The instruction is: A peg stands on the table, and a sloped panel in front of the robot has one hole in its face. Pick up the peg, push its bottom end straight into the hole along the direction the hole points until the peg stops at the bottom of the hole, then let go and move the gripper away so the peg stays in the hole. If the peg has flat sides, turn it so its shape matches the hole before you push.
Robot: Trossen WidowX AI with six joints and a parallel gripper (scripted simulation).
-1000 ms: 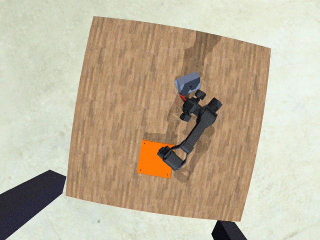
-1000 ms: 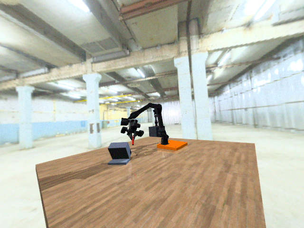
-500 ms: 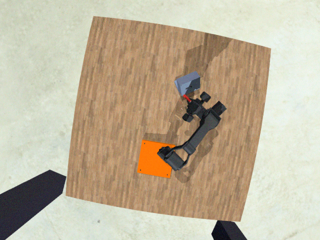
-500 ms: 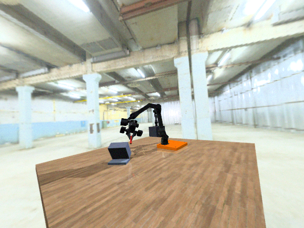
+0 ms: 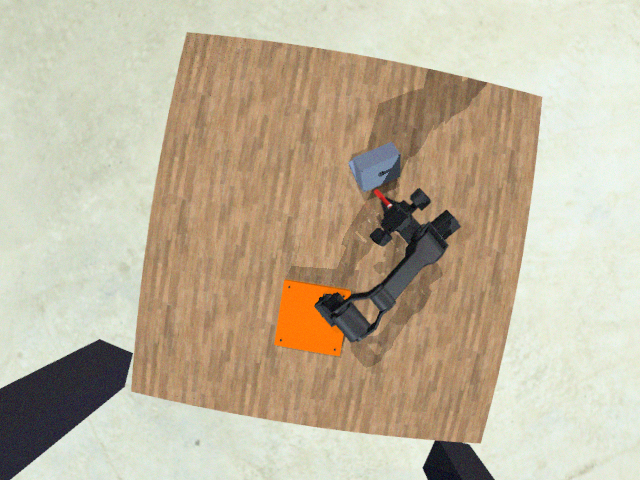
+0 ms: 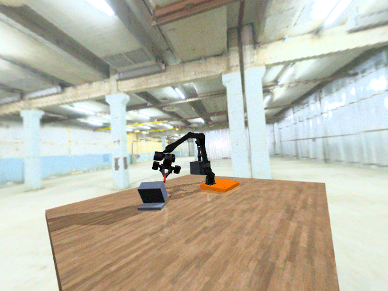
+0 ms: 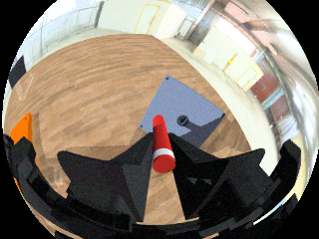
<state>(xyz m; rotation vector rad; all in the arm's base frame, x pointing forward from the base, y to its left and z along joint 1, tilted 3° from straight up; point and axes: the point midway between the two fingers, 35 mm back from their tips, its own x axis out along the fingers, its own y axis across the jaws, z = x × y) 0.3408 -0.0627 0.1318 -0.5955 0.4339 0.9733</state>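
The small dark hole lies 80 mm ahead of my gripper tip, 50 mm below it and 20 mm to the left of it. Round my gripper tip: small red peg: 10 mm to the right, 10 mm behind, 10 mm above; grey-blue sloped panel: 100 mm ahead, 70 mm below, 40 mm to the left.
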